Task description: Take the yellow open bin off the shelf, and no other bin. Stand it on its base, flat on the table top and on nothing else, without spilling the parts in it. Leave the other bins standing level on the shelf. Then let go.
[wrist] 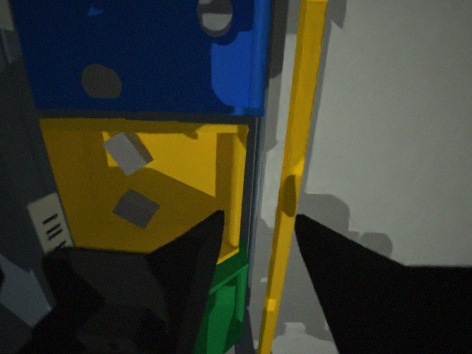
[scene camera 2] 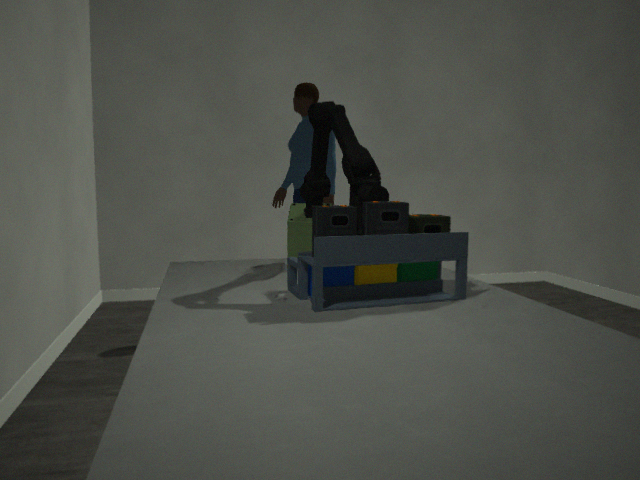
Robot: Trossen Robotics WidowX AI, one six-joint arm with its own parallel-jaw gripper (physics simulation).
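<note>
The yellow open bin stands on the grey-blue shelf, between the blue bin and the green bin. Two grey blocky parts lie in it in the wrist view. My gripper is open partway and empty. In the wrist view its left fingertip overlaps the yellow bin's lower right corner, and its right fingertip is beyond a long yellow bar. The bar crosses the gap between the tips; its height relative to them cannot be told. The left finger hides part of the yellow and green bins.
Two dark grey crates and a dark olive crate stand above the shelf bins. A light green box stands beside the shelf on the left. A person is behind the table.
</note>
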